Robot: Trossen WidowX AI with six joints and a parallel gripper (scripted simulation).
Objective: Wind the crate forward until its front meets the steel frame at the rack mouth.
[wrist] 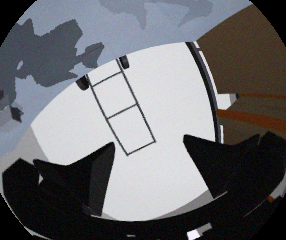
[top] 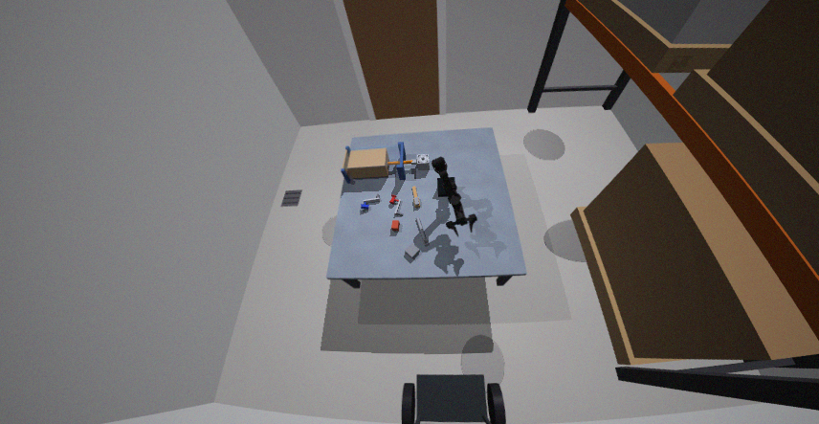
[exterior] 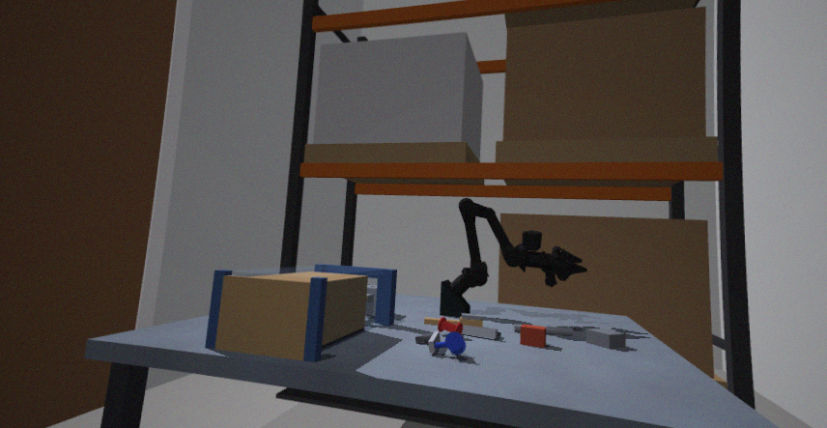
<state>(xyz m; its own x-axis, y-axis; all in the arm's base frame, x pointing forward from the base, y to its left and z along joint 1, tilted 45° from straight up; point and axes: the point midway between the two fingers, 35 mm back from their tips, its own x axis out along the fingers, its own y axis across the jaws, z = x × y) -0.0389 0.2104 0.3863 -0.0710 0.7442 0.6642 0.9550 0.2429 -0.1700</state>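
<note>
Now: the grey block 330 mm ahead of my gripper tip and 190 mm below it. Round my gripper tip: winch handle (430 mm ahead, 360 mm to the right, 190 mm below); then wood-handled tool (280 mm ahead, 420 mm to the right, 190 mm below); then red knob (440 mm ahead, 410 mm to the right, 180 mm below).
</note>
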